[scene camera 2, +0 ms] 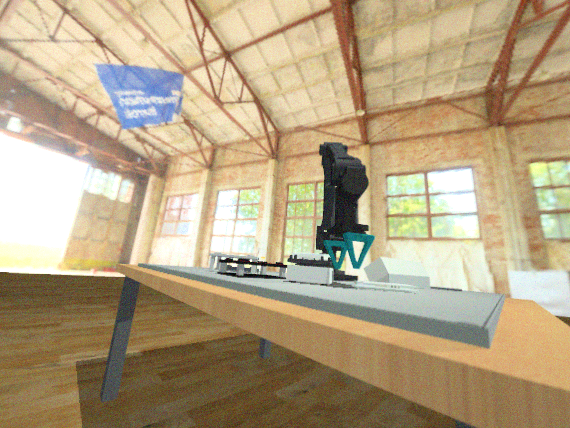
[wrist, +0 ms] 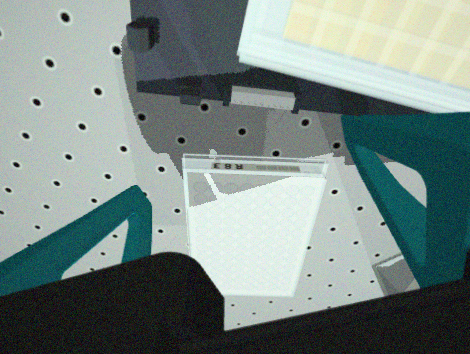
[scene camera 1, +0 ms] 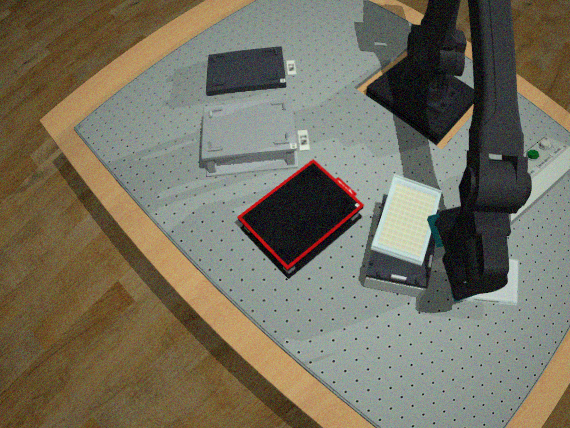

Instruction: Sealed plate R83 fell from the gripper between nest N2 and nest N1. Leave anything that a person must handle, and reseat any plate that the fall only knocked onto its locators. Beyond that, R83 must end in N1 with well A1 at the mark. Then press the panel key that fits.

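Places are measured from the arm's base along level axes (x right, y ahead, z up), in centimetres.
Pixels of known places: gripper, fingertip midpoint: (scene camera 2: 346, 269) (wrist: 237, 164) (scene camera 1: 449, 272); arm's base, link origin: (scene camera 1: 425, 92).
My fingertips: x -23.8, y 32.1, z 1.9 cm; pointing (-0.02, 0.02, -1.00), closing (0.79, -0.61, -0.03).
Observation:
For each thing: its top centre in the pictures, then the offset to it from my fingertips.
- sealed plate R83, top centre: (wrist: 248, 245) (scene camera 1: 488, 277) (scene camera 2: 383, 283) dz -2.6, dx -6.8, dy -5.1 cm
- yellow-welled plate, top centre: (scene camera 1: 409, 214) (scene camera 2: 313, 251) dz +4.2, dx +10.6, dy -1.9 cm
- red-edged black nest, top centre: (scene camera 1: 301, 209) (scene camera 2: 254, 260) dz +0.6, dx +25.4, dy +6.4 cm
- raised grey nest, top centre: (scene camera 1: 247, 123) (scene camera 2: 236, 254) dz +2.5, dx +42.8, dy -0.1 cm
- panel, top centre: (scene camera 1: 537, 163) (scene camera 2: 397, 259) dz +4.4, dx -4.1, dy -27.6 cm
- green key, top centre: (scene camera 1: 534, 152) dz +3.4, dx -2.7, dy -30.7 cm
- pale key, top centre: (scene camera 1: 547, 142) dz +3.4, dx -4.2, dy -35.5 cm
The sealed plate R83 (wrist: 250, 230) (scene camera 1: 509, 287) is clear and white and lies on the perforated table. Its label (wrist: 230, 166) appears upside down in the wrist view; well A1 cannot be made out. My gripper (wrist: 237, 164) (scene camera 2: 347, 266) is open and empty; its teal fingers appear on either side of R83 in the wrist view. The arm partly covers R83 in scene camera 1. A yellow-welled plate (scene camera 1: 407, 220) (wrist: 370, 45) sits offset on a dark nest (scene camera 1: 397, 269) (wrist: 190, 50) beside the gripper. The nest labels are too small to read.
A red-edged black nest (scene camera 1: 300, 215) stands left of the yellow-welled plate. A raised grey nest (scene camera 1: 250, 125) and a dark nest (scene camera 1: 245, 70) stand farther back, each beside a small tag. The panel (scene camera 1: 540, 185) at right carries a green key (scene camera 1: 533, 154) and a pale key (scene camera 1: 545, 143).

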